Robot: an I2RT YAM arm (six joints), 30 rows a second.
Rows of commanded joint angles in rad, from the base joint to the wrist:
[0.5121 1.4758 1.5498 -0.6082 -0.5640 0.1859]
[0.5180 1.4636 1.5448 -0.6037 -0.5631 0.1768]
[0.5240 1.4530 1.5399 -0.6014 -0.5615 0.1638]
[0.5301 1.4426 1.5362 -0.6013 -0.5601 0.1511]
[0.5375 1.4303 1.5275 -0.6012 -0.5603 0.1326]
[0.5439 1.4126 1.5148 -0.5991 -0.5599 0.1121]
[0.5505 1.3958 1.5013 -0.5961 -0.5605 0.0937]
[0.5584 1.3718 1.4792 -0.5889 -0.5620 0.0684]
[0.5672 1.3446 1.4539 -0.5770 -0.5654 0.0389]
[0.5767 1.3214 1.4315 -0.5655 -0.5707 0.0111]
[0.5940 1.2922 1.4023 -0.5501 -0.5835 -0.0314]
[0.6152 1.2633 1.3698 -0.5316 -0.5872 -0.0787]
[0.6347 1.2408 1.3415 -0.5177 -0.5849 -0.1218]
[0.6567 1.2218 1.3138 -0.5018 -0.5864 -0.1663]
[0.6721 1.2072 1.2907 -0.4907 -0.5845 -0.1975]
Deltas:
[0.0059 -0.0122 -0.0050 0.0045 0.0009 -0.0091]
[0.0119 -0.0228 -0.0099 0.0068 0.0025 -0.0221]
[0.0180 -0.0332 -0.0136 0.0069 0.0039 -0.0348]
[0.0254 -0.0455 -0.0223 0.0070 0.0037 -0.0533]
[0.0318 -0.0632 -0.0350 0.0091 0.0041 -0.0738]
[0.0384 -0.0800 -0.0485 0.0121 0.0035 -0.0922]
[0.0463 -0.1040 -0.0706 0.0193 0.0020 -0.1175]
[0.0551 -0.1312 -0.0959 0.0312 -0.0014 -0.1470]
[0.0646 -0.1544 -0.1183 0.0427 -0.0067 -0.1748]
[0.0819 -0.1836 -0.1475 0.0581 -0.0195 -0.2173]
[0.1031 -0.2125 -0.1800 0.0766 -0.0232 -0.2646]
[0.1226 -0.2350 -0.2083 0.0905 -0.0209 -0.3077]
[0.1446 -0.2540 -0.2360 0.1064 -0.0224 -0.3522]
[0.1600 -0.2686 -0.2591 0.1175 -0.0205 -0.3834]

